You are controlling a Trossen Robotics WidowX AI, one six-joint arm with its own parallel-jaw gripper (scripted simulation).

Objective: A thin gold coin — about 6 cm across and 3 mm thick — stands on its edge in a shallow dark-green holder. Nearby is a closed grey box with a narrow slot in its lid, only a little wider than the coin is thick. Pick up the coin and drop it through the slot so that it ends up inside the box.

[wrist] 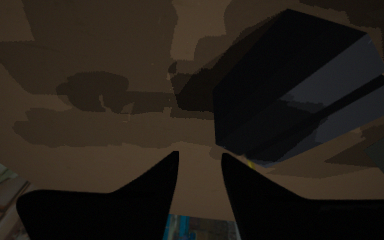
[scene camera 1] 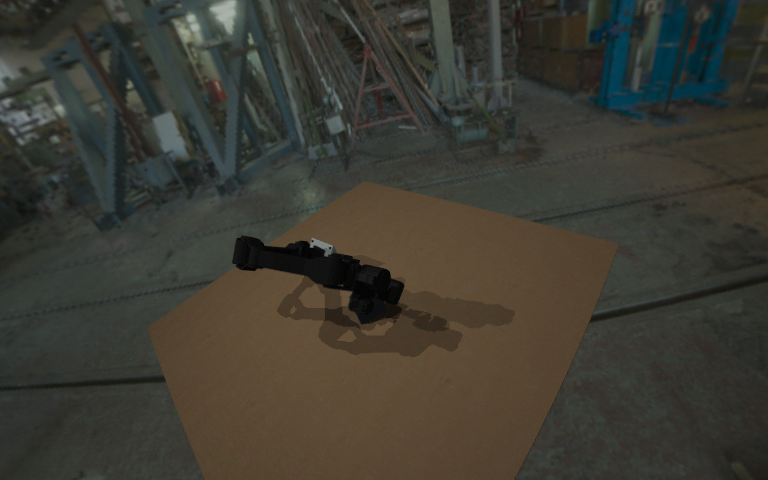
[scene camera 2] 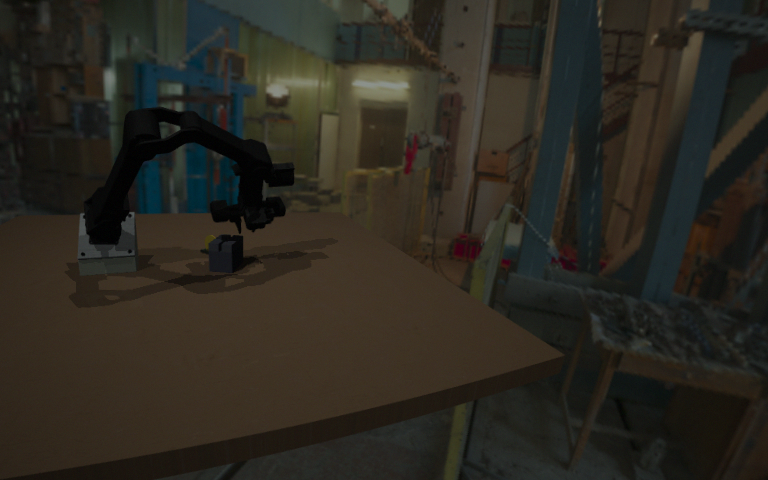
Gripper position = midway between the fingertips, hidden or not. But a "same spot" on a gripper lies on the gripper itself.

gripper: wrist 200,157; scene camera 1; scene camera 2
same spot on gripper: (scene camera 1: 360,300) = (scene camera 2: 260,210)
